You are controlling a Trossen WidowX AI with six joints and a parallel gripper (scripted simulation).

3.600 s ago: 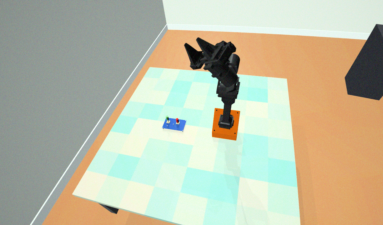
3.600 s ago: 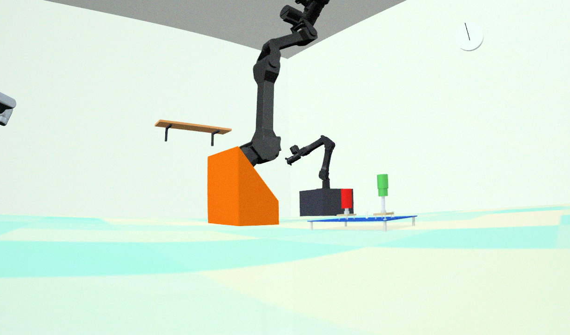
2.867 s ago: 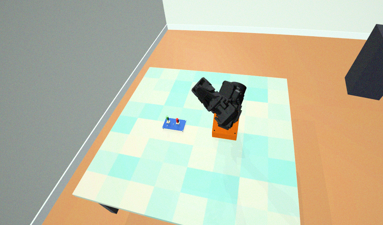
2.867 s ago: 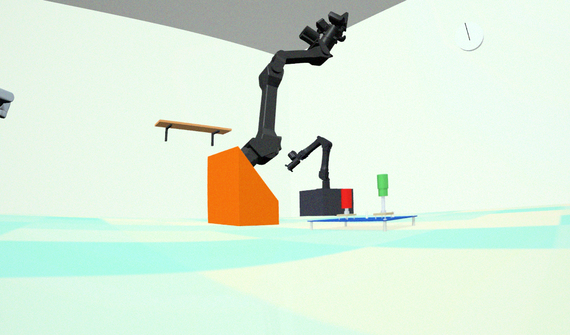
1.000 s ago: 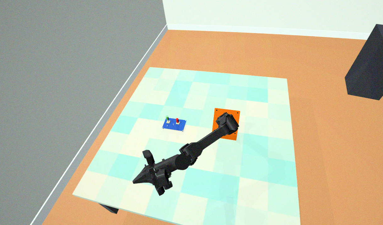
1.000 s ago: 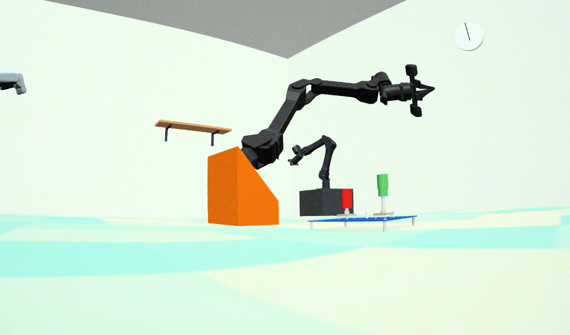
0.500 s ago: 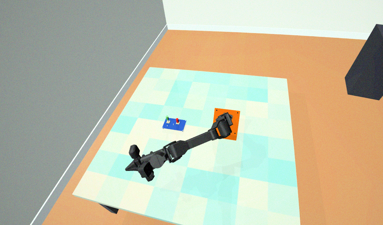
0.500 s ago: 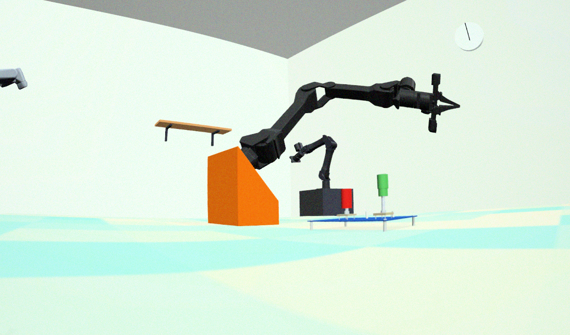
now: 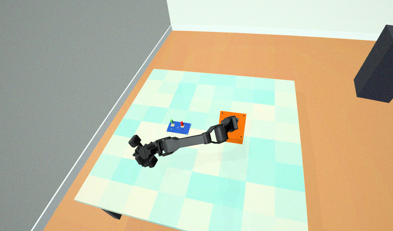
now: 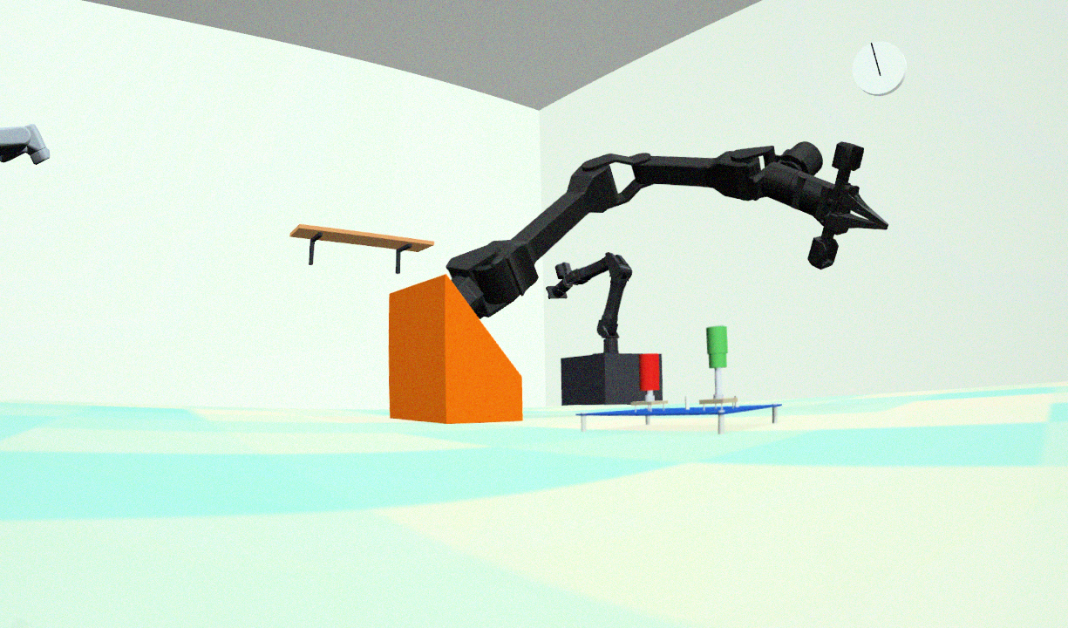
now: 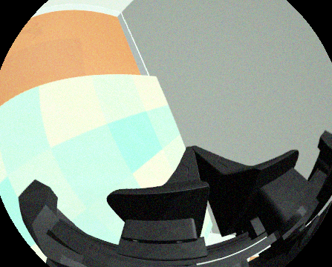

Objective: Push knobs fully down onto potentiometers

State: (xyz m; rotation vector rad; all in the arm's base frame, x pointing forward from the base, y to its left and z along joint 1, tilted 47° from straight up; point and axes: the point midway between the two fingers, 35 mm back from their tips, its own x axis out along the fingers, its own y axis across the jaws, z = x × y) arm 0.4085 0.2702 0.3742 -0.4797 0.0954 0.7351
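Now: the red knob 410 mm to the right of my gripper tip, 190 mm below it and 80 mm behind it. Also, from my gripper tip: green knob 400 mm to the right, 160 mm below, 10 mm behind.
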